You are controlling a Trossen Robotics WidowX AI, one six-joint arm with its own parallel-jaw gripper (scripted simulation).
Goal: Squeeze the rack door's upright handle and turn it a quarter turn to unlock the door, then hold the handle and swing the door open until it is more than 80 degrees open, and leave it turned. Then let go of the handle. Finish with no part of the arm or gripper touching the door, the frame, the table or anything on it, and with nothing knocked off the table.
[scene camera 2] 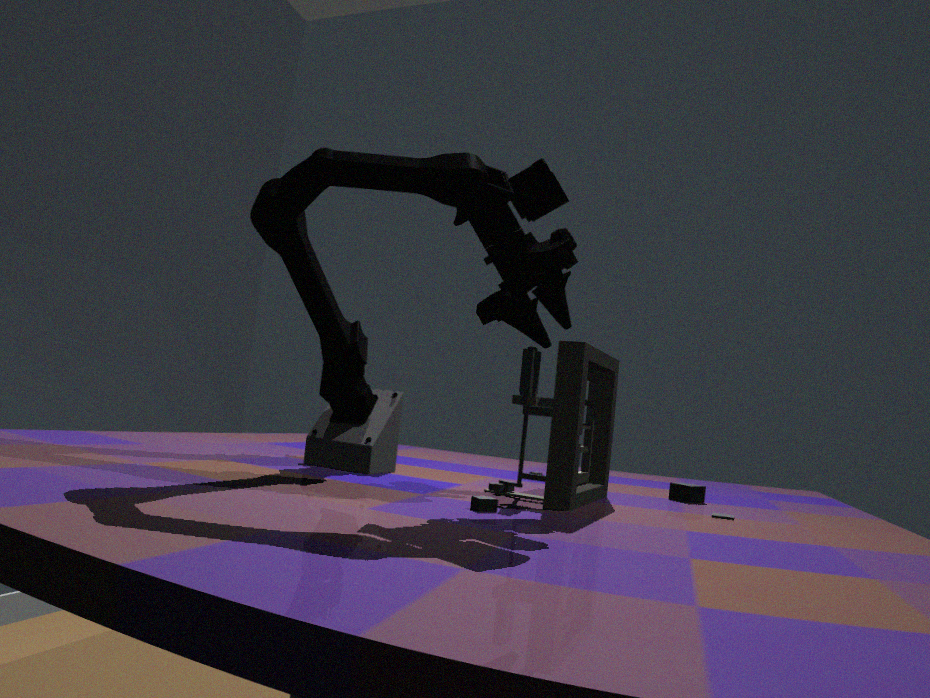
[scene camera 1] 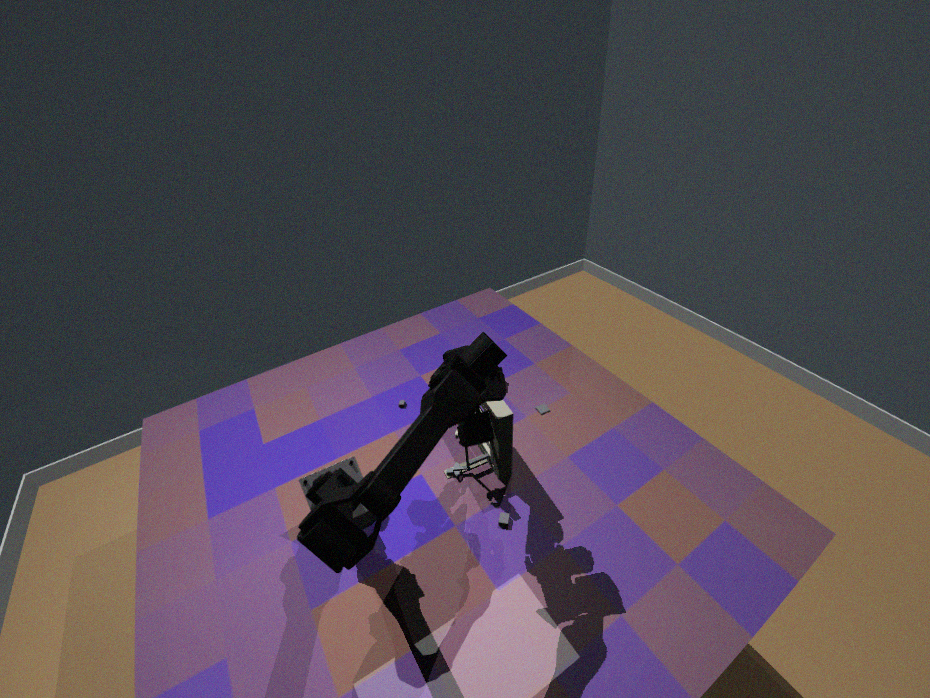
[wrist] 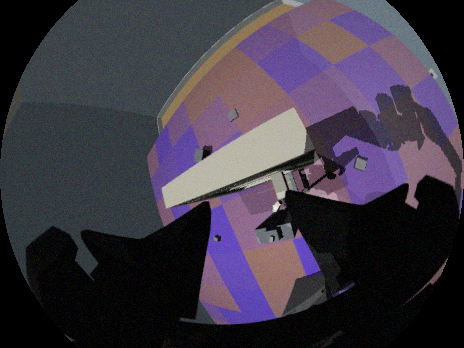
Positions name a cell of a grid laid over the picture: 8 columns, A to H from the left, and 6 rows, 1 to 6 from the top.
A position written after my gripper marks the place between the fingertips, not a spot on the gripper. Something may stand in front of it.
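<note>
Scene camera 2 gives me my gripper (scene camera 2: E3), open and holding nothing, and there is a rack frame (scene camera 2: E4) too. My gripper also appears in scene camera 1 (scene camera 1: E4). As for the wrist view, my gripper is visible in the wrist view (wrist: E4), and so is the rack frame, in the wrist view (wrist: E3).
</note>
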